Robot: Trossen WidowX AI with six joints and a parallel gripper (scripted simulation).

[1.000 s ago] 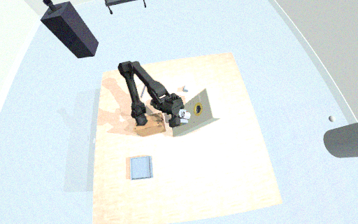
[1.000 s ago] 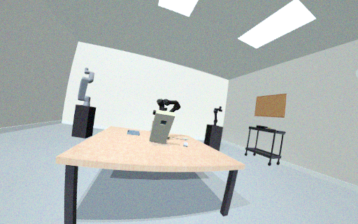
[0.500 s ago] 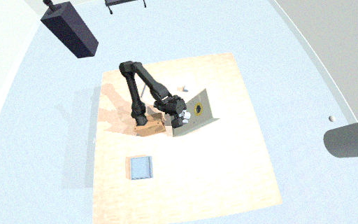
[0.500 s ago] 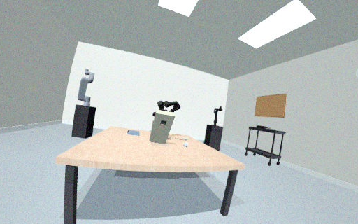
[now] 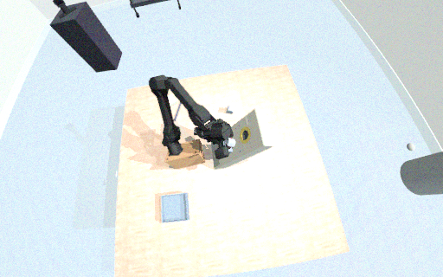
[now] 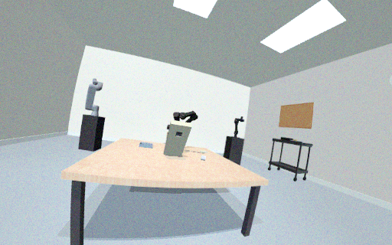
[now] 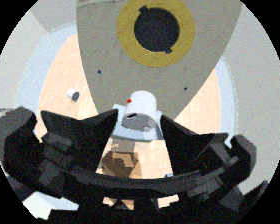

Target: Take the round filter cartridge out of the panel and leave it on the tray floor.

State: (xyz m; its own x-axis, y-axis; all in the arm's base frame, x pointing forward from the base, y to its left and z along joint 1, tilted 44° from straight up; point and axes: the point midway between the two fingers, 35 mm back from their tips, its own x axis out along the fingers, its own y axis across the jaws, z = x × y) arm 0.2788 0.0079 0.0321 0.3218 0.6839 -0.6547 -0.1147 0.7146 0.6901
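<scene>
The service panel is 50 mm ahead of my gripper tip, 10 mm to the left of it and 20 mm below it. The rest, counted from my gripper tip: blue tray 320 mm behind, 320 mm to the right, 190 mm below; round filter cartridge right at my gripper tip.
</scene>
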